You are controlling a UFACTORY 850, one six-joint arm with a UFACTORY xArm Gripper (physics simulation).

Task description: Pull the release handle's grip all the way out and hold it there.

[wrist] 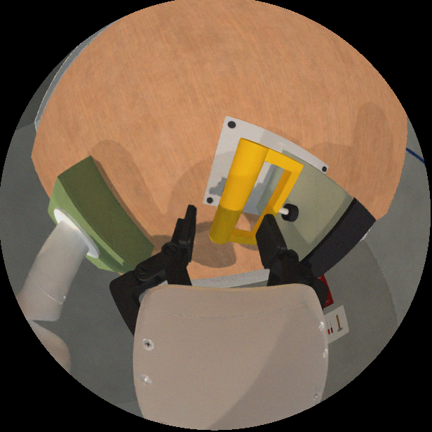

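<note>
The release handle (242, 182) is a yellow frame with a thick round grip bar along its left side, right of the middle of the wrist view. It stands beside a grey-green housing (320, 200) with a black end, above a light grey base plate (220, 150) with dark bolts. A black knob (290, 212) on a white stem sticks out of the housing. My gripper (229, 221) is partly open with nothing held. In the view, the grip's lower end lies between the two fingertips, and the right fingertip overlaps the frame's lower right corner. Whether they touch is unclear.
A green block (102, 215) with a white ring and a pale robot arm (50, 272) stands at the left. The wooden table top (150, 90) spreads beyond the handle. Past its near edge, a red item (327, 295) and a white card (341, 317) show at lower right.
</note>
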